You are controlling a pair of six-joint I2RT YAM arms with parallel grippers.
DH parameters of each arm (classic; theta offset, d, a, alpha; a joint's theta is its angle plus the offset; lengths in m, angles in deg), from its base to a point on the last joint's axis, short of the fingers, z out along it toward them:
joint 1: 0 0.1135 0.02 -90
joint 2: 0 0 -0.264 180
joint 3: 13.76 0 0.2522 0
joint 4: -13.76 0 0.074 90
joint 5: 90 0 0 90
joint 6: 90 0.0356 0 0
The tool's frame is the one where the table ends.
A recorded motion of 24 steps. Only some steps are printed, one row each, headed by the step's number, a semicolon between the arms.
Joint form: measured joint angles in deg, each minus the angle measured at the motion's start. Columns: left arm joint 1, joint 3, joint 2, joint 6, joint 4, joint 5; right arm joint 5, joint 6, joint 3, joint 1, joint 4, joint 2.
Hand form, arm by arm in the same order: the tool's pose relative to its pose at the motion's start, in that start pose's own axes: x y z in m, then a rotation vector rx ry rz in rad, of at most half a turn. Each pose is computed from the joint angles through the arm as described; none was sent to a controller.
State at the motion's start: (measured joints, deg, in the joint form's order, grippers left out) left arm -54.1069 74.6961 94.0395 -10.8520 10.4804 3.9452; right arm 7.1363 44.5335 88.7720 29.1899 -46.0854 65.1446
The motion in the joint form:
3: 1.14 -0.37 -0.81 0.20 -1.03 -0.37; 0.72 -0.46 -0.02 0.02 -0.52 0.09
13: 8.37 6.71 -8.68 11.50 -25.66 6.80; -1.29 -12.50 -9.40 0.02 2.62 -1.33
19: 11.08 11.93 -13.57 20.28 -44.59 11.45; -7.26 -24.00 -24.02 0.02 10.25 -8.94
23: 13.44 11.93 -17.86 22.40 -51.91 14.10; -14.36 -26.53 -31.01 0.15 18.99 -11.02
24: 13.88 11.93 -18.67 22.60 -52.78 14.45; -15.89 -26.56 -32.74 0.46 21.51 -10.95
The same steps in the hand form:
3: -0.0019 0.0076 -0.0044 -0.0275 0.0050 -0.0003; 0.0006 -0.0010 0.0007 0.0164 -0.0008 -0.0096
13: -0.0474 0.0345 -0.0604 -0.0389 0.1701 0.1423; 0.0276 -0.0216 0.0246 0.0407 0.0885 -0.2289
19: -0.0659 0.0336 -0.1063 0.0097 0.3174 0.2349; 0.0640 -0.0519 0.0260 -0.0622 0.1403 -0.4234
23: -0.0701 0.0347 -0.1383 0.0233 0.3615 0.2348; 0.0801 -0.0594 0.0348 -0.2091 0.1476 -0.4615
24: -0.0715 0.0347 -0.1440 0.0227 0.3613 0.2343; 0.0852 -0.0606 0.0395 -0.2430 0.1533 -0.4634

